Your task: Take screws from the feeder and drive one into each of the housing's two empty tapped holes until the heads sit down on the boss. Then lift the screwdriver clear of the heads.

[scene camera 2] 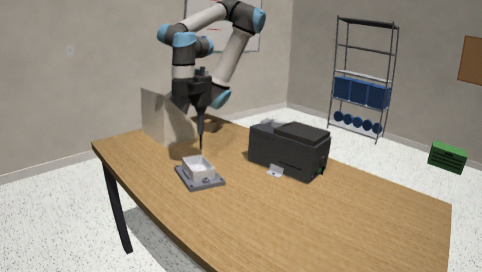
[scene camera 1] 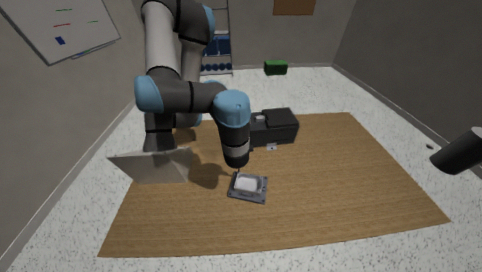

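Note:
The pale open-topped housing (scene camera 1: 247, 184) (scene camera 2: 201, 173) sits on a dark grey base plate (scene camera 1: 247, 198) (scene camera 2: 197, 186) on the wooden table. My screwdriver (scene camera 1: 239, 171) (scene camera 2: 201, 150) points straight down. Its bit tip is close to the housing's back left corner in scene camera 1, and a little above the housing's far edge in scene camera 2. The wrist hides most of the tool in scene camera 1. The tip is too small to tell whether it carries a screw. The tapped holes cannot be made out. The black feeder (scene camera 1: 274, 134) (scene camera 2: 282, 151) stands behind and right of the housing.
A pale upright angled panel (scene camera 1: 160, 169) (scene camera 2: 159, 117) stands left of the housing, near the arm's base. A small metal bracket (scene camera 1: 271, 147) (scene camera 2: 275, 171) is at the feeder's front foot. A dark cylinder (scene camera 1: 456, 154) shows at the right edge of scene camera 1.

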